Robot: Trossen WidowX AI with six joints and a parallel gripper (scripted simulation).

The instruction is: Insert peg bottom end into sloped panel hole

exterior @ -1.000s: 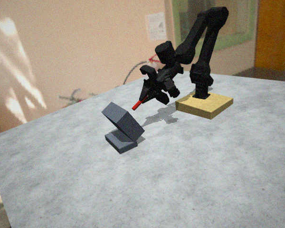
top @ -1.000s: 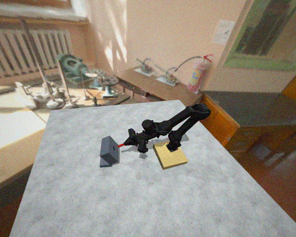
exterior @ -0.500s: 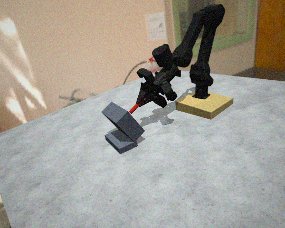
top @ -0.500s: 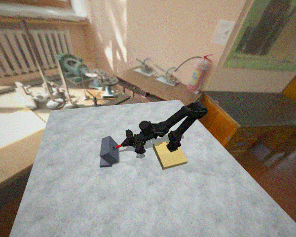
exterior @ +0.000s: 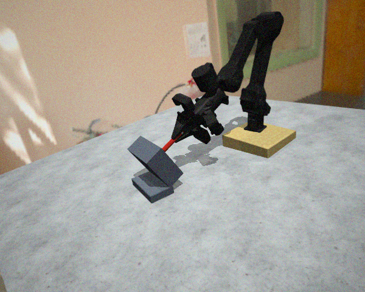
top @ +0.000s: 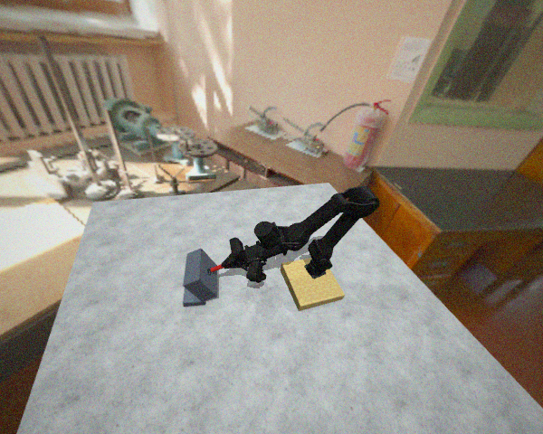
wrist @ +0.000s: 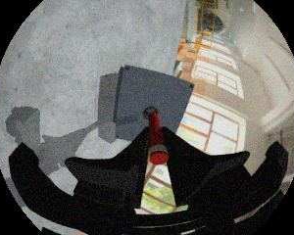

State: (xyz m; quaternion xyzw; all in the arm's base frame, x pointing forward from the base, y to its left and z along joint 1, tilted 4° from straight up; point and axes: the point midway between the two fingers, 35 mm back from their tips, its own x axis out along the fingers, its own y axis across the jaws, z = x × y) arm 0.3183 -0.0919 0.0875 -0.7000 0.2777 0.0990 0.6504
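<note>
Right now my gripper tip is 1 cm below the red round peg and 1 cm past it. Also, from my gripper tip: grey foot plate (11 cm below, 9 cm ahead, 3 cm to the right); then grey sloped panel (6 cm ahead, 4 cm below, 2 cm to the right).
</note>
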